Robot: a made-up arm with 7 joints. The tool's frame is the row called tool.
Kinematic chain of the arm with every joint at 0, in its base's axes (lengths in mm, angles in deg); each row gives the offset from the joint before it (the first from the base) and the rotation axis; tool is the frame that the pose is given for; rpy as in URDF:
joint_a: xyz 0 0 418 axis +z
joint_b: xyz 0 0 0 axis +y
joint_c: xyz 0 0 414 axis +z
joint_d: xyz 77 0 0 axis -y
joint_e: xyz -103 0 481 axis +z
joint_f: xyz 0 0 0 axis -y
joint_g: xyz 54 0 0 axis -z
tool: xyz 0 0 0 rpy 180 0 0
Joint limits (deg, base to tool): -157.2..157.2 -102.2..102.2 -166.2..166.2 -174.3..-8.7 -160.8..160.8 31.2..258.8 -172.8..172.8
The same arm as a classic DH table. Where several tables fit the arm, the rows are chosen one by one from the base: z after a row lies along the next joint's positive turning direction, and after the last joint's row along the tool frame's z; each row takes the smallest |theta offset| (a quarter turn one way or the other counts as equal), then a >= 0, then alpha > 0; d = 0 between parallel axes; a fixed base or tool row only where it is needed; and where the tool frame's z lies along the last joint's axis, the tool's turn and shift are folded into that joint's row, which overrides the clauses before.
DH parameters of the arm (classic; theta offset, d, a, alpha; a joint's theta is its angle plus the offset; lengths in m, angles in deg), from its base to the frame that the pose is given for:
joint_a: 0.00 0.4180 0.0000 -90.00
joint_b: 0.00 0.0000 0.0000 90.00
joint_c: 0.00 0.4140 0.0770 90.00
joint_d: 0.00 0.0000 -0.1030 -90.00
joint_e: 0.00 0.4810 0.0000 90.00
joint_f: 0.00 0.0000 0.0540 90.00
joint_g: 0.00 0.0000 0.0000 0.00
Joint limits (deg, base to tool): -157.20..157.20 -102.20..102.20 -166.20..166.20 -174.30..-8.70 -160.80..160.80 31.20..258.80 -172.80..172.80

